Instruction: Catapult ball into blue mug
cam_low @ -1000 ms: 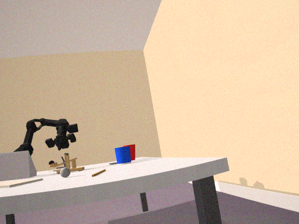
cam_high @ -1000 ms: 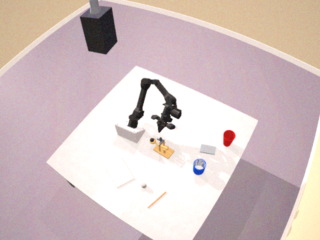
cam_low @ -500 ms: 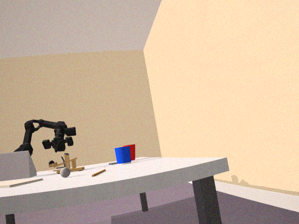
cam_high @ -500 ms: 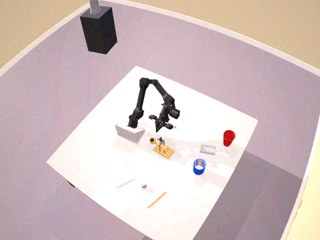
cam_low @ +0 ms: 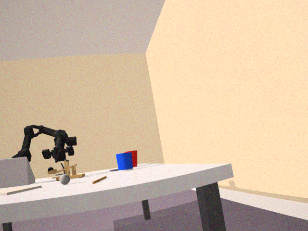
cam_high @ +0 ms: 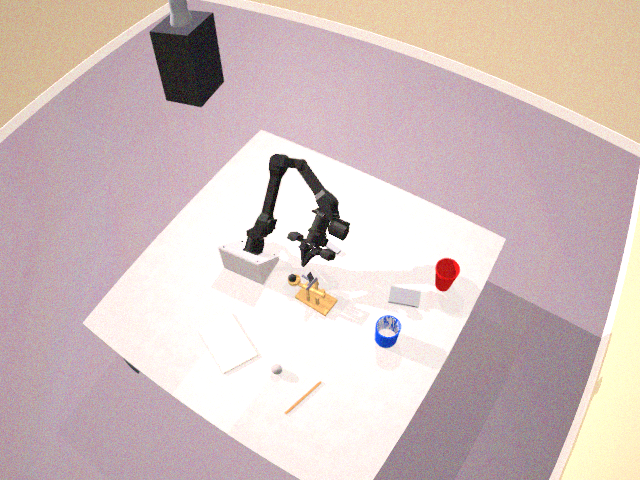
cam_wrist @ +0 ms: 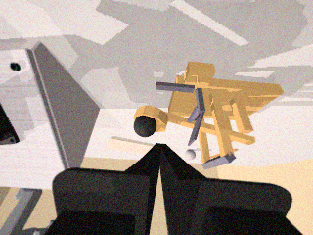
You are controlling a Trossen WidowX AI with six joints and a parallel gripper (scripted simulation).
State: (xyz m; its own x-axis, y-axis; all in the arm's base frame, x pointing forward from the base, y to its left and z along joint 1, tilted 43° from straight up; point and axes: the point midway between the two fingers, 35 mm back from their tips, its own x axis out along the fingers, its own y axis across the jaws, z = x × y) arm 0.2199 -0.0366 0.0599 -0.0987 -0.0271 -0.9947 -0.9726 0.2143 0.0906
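Right now my gripper tip is 4 cm to the left of the small black ball, 4 cm above it and 3 cm past it. From my gripper tip the other things lie so: pale grey ball: 39 cm to the right, 8 cm below, 6 cm ahead; wooden catapult: 5 cm below, 4 cm ahead, 3 cm to the right; flat white board: 36 cm to the right, 16 cm behind, 10 cm below.
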